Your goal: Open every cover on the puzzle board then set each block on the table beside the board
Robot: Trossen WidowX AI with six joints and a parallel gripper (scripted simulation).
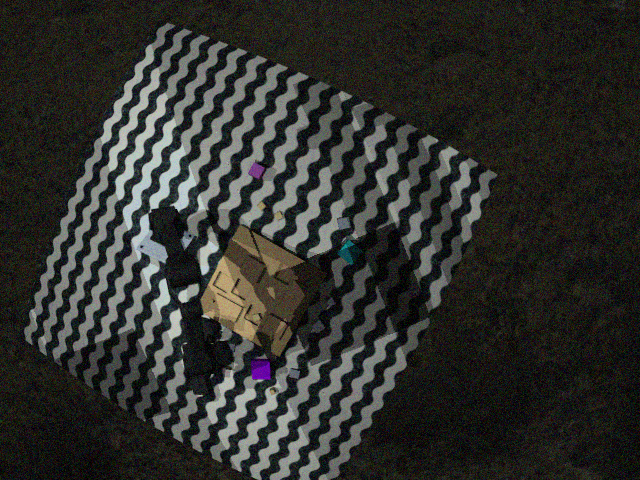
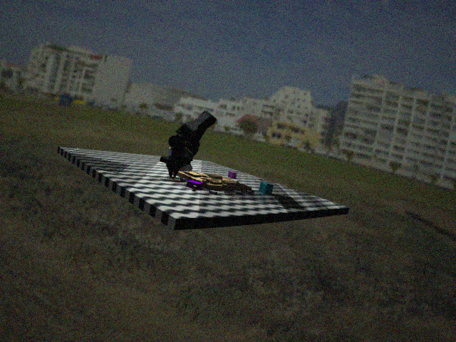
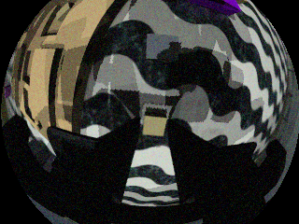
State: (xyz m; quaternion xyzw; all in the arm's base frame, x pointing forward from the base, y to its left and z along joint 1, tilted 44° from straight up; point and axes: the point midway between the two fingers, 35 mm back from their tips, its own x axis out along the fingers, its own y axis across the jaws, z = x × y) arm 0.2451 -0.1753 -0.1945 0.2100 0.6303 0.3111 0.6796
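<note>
Right now my gripper tip is 20 cm to the right of the tan puzzle board, 9 cm short of it and 1 cm below it. From my gripper tip the other things lie so: grey bit (50 cm to the left, 24 cm ahead); teal block (42 cm to the left, 29 cm ahead, 2 cm above); purple block (18 cm ahead, 1 cm to the right, 1 cm above).
</note>
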